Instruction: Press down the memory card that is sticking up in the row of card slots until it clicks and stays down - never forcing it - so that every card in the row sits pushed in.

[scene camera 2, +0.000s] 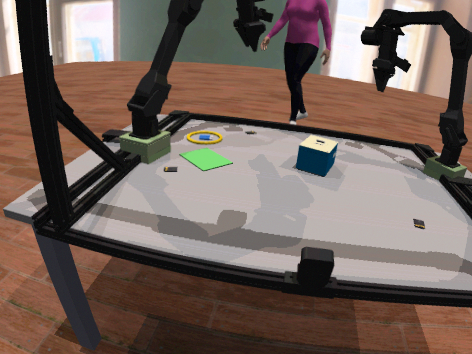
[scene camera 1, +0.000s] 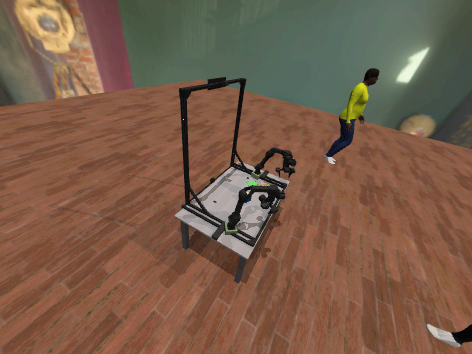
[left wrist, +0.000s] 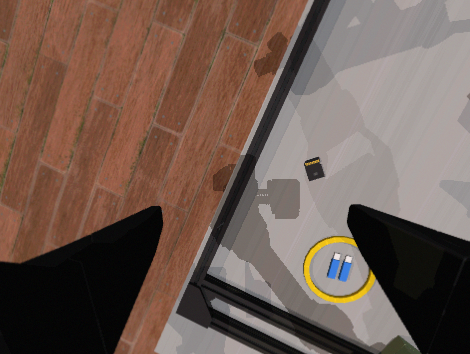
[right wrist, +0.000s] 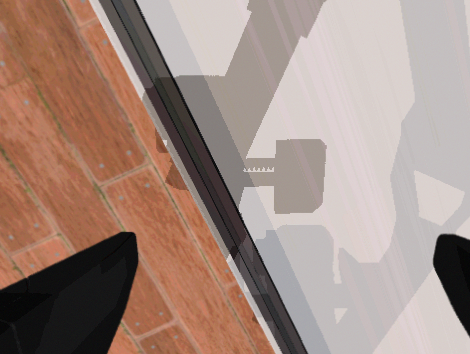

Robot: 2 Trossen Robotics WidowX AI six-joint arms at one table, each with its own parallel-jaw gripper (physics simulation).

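Frame: origin at the left arm's base, x right, y up, z back, level; millimetres.
Seen in the pictures: left gripper, between the fingertips: [scene camera 2: 251,49] [scene camera 1: 284,177] [left wrist: 255,214]; right gripper, between the fingertips: [scene camera 2: 380,91] [scene camera 1: 264,209] [right wrist: 285,247]; left arm's base, origin of its link: [scene camera 2: 144,134] [scene camera 1: 257,172]; right arm's base, origin of its link: [scene camera 2: 447,162] [scene camera 1: 231,226].
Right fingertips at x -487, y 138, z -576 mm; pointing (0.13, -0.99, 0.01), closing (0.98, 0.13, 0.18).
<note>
Offsets run from my right fingertips to a thing's top centre. "*": to the spot under its first point. Level surfaces: height alone.
A blue box {dz +147, dx +317, dy -129 mm} [scene camera 2: 316,159] [scene camera 1: 248,199] with a cream top and one dark slot {* dz +147, dx +309, dy -125 mm} [scene camera 2: 320,141] stands on the grey table {dy -194 mm} [scene camera 2: 234,197] [scene camera 1: 221,201]. I cannot make out a card sticking up from it. Two small black memory cards lie flat: one {dz +459, dx +534, dy -192 mm} [scene camera 2: 170,169] near the left arm's green base [scene camera 2: 146,147], one {dz +398, dx +160, dy -192 mm} [scene camera 2: 250,133] [left wrist: 314,168] at the far edge. My left gripper [scene camera 2: 253,43] [scene camera 1: 285,172] [left wrist: 255,214] is open and empty, high over the table's far edge. My right gripper [scene camera 2: 381,84] [scene camera 1: 270,205] is open and empty, high at the far right; its wrist view shows one finger [right wrist: 100,281] over the floor.
A yellow ring {dz +500, dx +293, dy -188 mm} [scene camera 2: 204,142] [left wrist: 307,268] holds two blue sticks {* dz +495, dx +303, dy -188 mm} [scene camera 2: 204,137] [left wrist: 340,267]. A green sheet {dz +419, dx +433, dy -192 mm} [scene camera 2: 206,159] [scene camera 1: 251,182] lies beside it. A black rail [scene camera 2: 199,270] [left wrist: 265,130] [right wrist: 198,158] frames the table, with a camera block [scene camera 2: 315,265] in front. A gantry [scene camera 1: 185,140] stands behind. People [scene camera 1: 354,112] [scene camera 2: 305,53] walk nearby.
</note>
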